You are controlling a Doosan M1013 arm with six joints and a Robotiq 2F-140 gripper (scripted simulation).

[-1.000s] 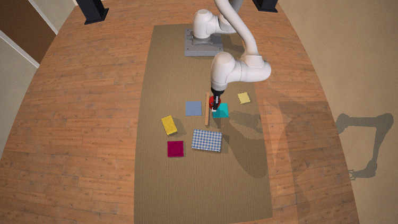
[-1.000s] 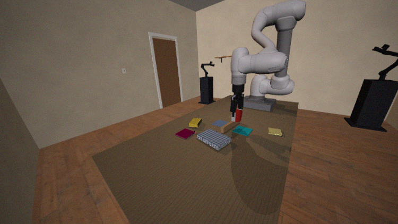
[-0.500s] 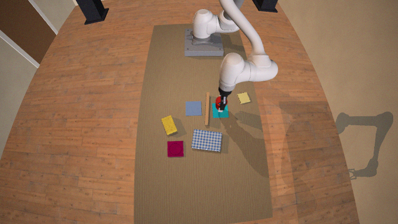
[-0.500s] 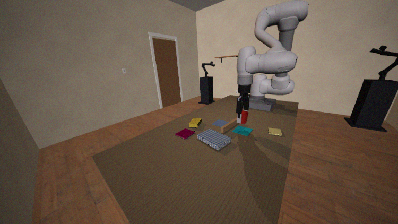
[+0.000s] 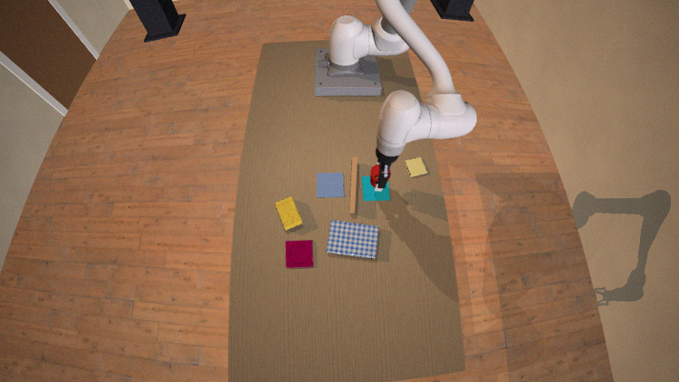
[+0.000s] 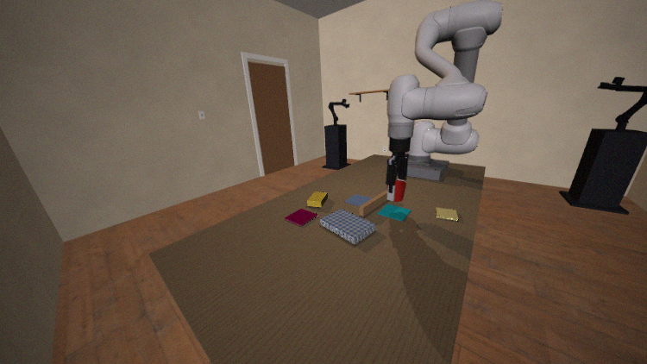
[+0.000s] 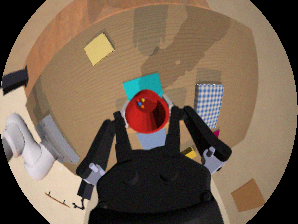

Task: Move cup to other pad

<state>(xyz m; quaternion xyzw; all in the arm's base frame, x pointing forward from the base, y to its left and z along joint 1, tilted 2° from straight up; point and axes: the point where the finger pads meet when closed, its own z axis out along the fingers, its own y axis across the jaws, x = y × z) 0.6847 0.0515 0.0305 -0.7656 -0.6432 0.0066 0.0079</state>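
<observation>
Now: hand 11 cm above the teal pad. From my hand the other things lie so: red cup: 2 cm below; flat yellow square: 8 cm behind, 19 cm to the left, 10 cm below; wooden rail: 2 cm behind, 9 cm to the right, 9 cm below.
</observation>
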